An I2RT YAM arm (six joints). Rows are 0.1 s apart.
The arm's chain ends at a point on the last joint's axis. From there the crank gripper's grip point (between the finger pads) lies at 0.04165 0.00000 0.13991 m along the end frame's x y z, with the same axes.
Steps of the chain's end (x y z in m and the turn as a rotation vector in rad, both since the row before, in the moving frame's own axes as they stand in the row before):
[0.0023, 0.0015, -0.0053, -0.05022, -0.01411, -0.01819]
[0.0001, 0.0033, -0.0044, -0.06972, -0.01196, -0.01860]
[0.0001, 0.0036, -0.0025, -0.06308, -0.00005, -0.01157]
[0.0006, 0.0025, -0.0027, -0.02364, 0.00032, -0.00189]
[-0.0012, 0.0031, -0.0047, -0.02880, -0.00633, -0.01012]
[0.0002, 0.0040, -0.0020, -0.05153, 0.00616, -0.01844]
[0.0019, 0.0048, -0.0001, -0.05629, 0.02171, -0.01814]
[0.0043, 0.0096, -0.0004, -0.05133, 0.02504, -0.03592]
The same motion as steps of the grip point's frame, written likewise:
[0.0004, 0.0078, -0.0049, -0.05022, -0.01411, -0.01819]
[-0.0015, 0.0123, -0.0042, -0.06972, -0.01196, -0.01860]
[0.0001, 0.0119, -0.0028, -0.06308, -0.00005, -0.01157]
[0.0006, 0.0057, -0.0028, -0.02364, 0.00032, -0.00189]
[-0.0021, 0.0067, -0.0045, -0.02880, -0.00633, -0.01012]
[0.0011, 0.0104, -0.0024, -0.05153, 0.00616, -0.01844]
[0.0050, 0.0119, -0.0012, -0.05629, 0.02171, -0.01814]
[0.0079, 0.0152, -0.0016, -0.05133, 0.02504, -0.03592]

